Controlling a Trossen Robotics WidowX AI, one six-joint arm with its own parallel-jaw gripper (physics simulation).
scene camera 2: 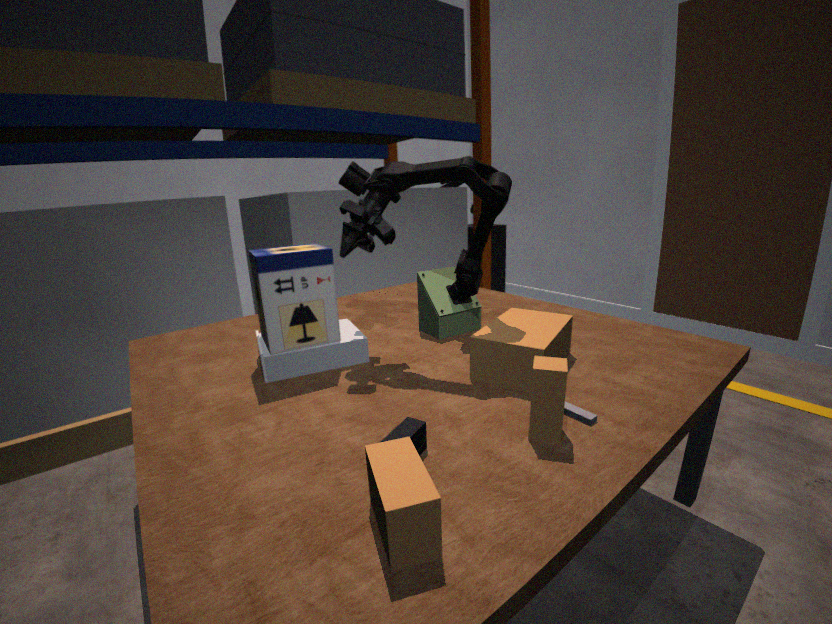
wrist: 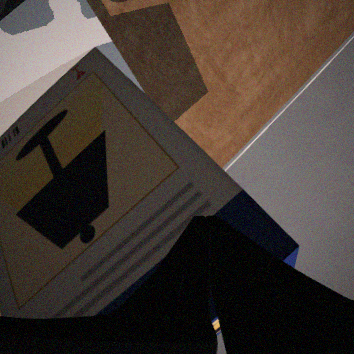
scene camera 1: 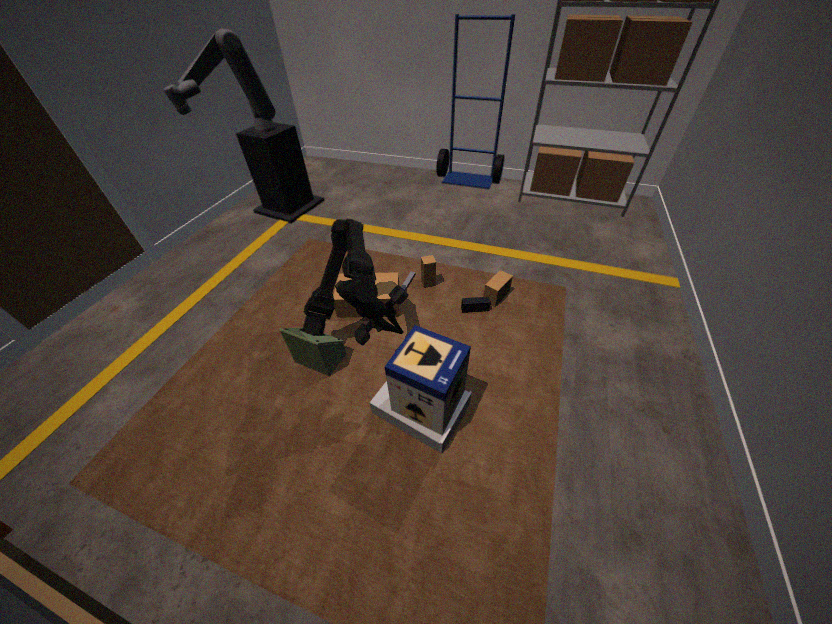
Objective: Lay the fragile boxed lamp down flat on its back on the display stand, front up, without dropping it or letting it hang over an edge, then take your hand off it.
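Frame: origin at the arm's base, x ahead, y left, z up, level; centimetres.
Seen in the pictures: gripper, fingertip midpoint: point(scene camera 2: 341, 256) point(wrist: 203, 226) point(scene camera 1: 402, 332); arm's base, link origin: point(scene camera 2: 458, 294) point(scene camera 1: 312, 332).
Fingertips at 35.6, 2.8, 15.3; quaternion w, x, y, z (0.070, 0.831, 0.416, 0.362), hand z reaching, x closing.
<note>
Pixels of each thing's top centre, then the offset from my fingertips to it, as dx, dy, dz.
- small black block, top centre: point(scene camera 2: 398, 436) point(scene camera 1: 476, 300) +8.1, +43.7, -21.3
- grey bar, top centre: point(scene camera 2: 563, 403) point(scene camera 1: 407, 280) -24.9, +46.4, -25.1
The boxed lamp point(scene camera 1: 426, 378) point(scene camera 2: 296, 297) point(wrist: 88, 175) stands upright on the white display stand point(scene camera 1: 410, 426) point(scene camera 2: 315, 362) point(wrist: 38, 49). It is white with a blue top band and lamp pictures on its faces. My gripper point(scene camera 1: 399, 327) point(scene camera 2: 347, 249) point(wrist: 203, 226) is shut and empty. It hovers at the height of the box's top, just beside its upper edge on the arm's side, fingertips pointing at the box. In the wrist view the shut black fingers cover the box's blue top band; I cannot tell whether they touch it.
The green arm base point(scene camera 1: 315, 349) point(scene camera 2: 445, 306) sits near the stand. Cardboard boxes point(scene camera 1: 498, 286) point(scene camera 1: 429, 270) point(scene camera 2: 404, 495) point(scene camera 2: 550, 396) point(scene camera 2: 519, 347) and a small black block point(scene camera 1: 476, 303) point(scene camera 2: 407, 430) lie on the brown table top. A grey bar point(scene camera 2: 581, 414) lies near the table edge.
</note>
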